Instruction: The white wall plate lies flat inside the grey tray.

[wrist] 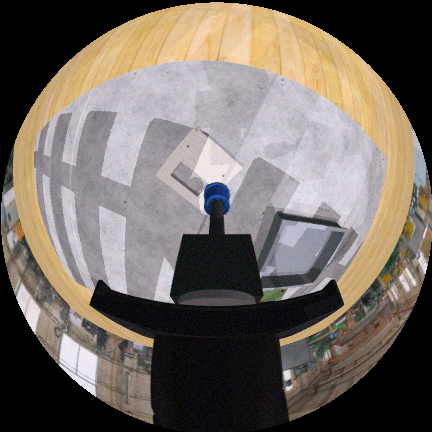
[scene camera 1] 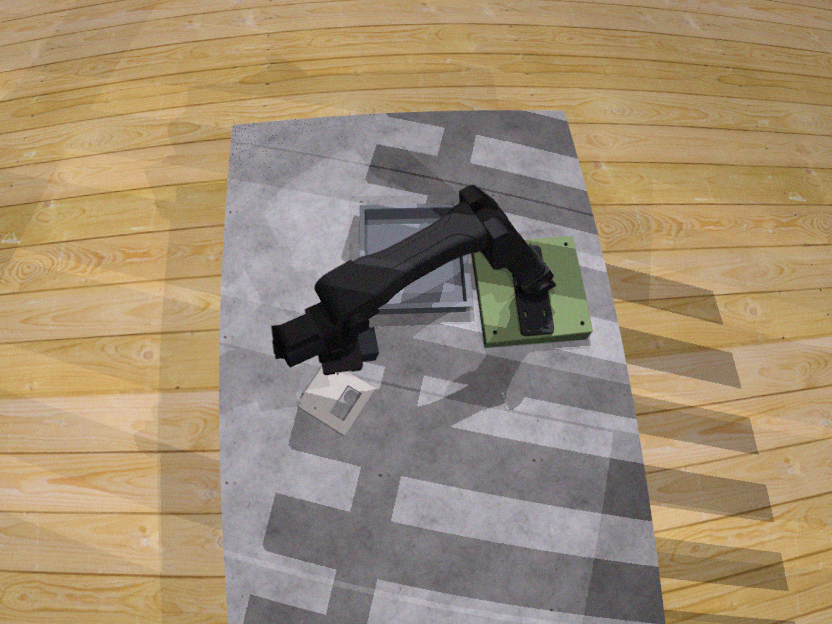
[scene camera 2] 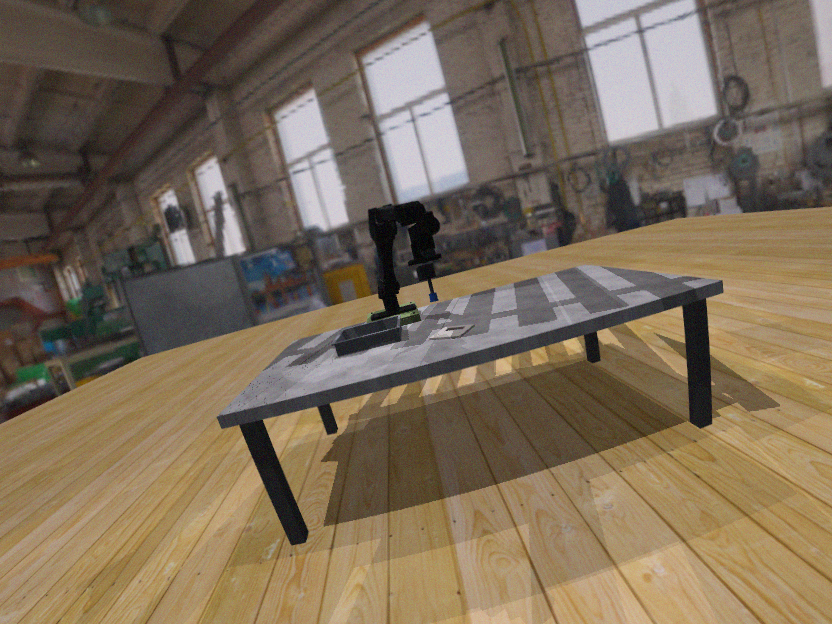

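Observation:
The white wall plate (scene camera 1: 320, 405) (scene camera 2: 440, 333) (wrist: 212, 155) lies flat on the table, turned at an angle, with a rectangular opening in it. It is outside the grey tray (scene camera 1: 393, 235) (scene camera 2: 368, 342) (wrist: 300, 245), apart from it. The tray stands open side up, and part of it is hidden by the arm in scene camera 1. My gripper, a blue suction cup (scene camera 2: 432, 296) (wrist: 217, 199), is open with nothing on it. It hangs well above the table and overlaps one corner of the plate in the wrist view. In scene camera 1 the cup is hidden under the wrist.
The arm's base stands on a green block (scene camera 1: 497, 308) (scene camera 2: 411, 315) (wrist: 272, 295) beside the tray. The arm's link (scene camera 1: 409, 251) passes over the tray. Light and dark shadow stripes cross the grey table (scene camera 1: 470, 557) (scene camera 2: 302, 390).

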